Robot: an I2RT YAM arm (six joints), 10 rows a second.
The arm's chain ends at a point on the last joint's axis. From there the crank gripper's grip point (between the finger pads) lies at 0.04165 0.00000 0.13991 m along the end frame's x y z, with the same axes.
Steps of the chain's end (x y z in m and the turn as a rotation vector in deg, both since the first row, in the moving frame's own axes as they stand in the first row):
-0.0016 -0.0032 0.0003 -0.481 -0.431 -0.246
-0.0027 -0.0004 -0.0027 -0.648 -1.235 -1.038
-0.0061 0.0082 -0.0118 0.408 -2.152 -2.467
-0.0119 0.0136 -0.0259 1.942 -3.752 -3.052
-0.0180 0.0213 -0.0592 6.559 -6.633 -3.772
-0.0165 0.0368 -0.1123 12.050 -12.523 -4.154
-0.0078 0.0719 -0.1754 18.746 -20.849 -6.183
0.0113 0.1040 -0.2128 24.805 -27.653 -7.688
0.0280 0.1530 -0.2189 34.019 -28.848 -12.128
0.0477 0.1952 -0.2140 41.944 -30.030 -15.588
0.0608 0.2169 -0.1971 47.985 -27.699 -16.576
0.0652 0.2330 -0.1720 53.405 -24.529 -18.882
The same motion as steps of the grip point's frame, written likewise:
-0.0027 -0.0022 0.0006 -0.481 -0.431 -0.246
-0.0057 0.0005 -0.0018 -0.648 -1.235 -1.038
-0.0114 0.0055 -0.0103 0.408 -2.152 -2.467
-0.0213 0.0068 -0.0236 1.942 -3.752 -3.052
-0.0350 0.0029 -0.0564 6.559 -6.633 -3.772
-0.0487 0.0050 -0.1100 12.050 -12.523 -4.154
-0.0620 0.0240 -0.1780 18.746 -20.849 -6.183
-0.0604 0.0427 -0.2236 24.805 -27.653 -7.688
-0.0493 0.0719 -0.2428 34.019 -28.848 -12.128
-0.0350 0.0993 -0.2517 41.944 -30.030 -15.588
-0.0176 0.1098 -0.2449 47.985 -27.699 -16.576
-0.0088 0.1166 -0.2300 53.405 -24.529 -18.882

